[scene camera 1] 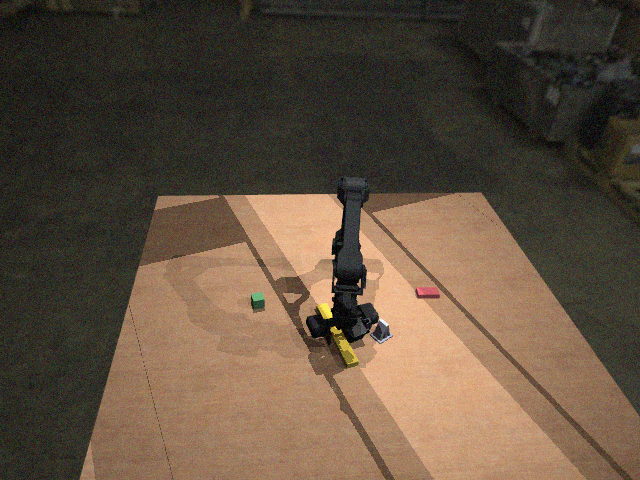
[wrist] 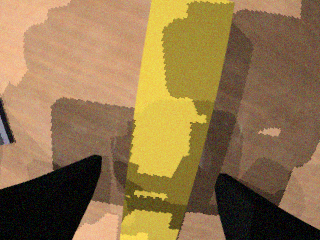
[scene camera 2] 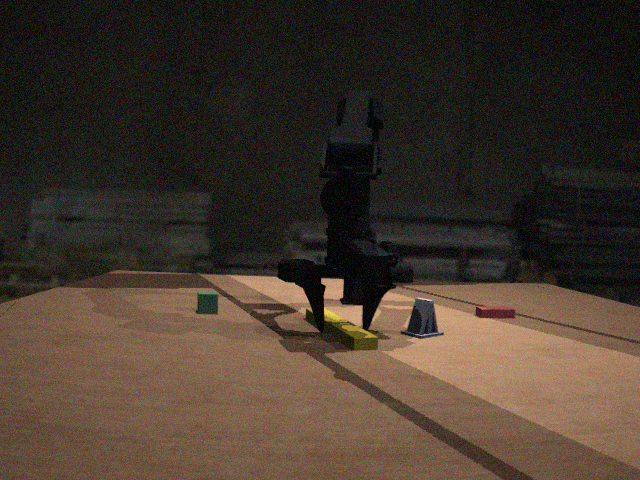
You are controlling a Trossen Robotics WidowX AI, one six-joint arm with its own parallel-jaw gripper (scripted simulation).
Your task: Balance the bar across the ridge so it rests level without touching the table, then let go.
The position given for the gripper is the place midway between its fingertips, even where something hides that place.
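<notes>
The gripper (scene camera 2: 343, 331), (scene camera 1: 340, 341), (wrist: 160, 173) is open and holds nothing. There's a bar here too: that's the bar (scene camera 2: 351, 335), (scene camera 1: 343, 347), (wrist: 183, 55).
</notes>
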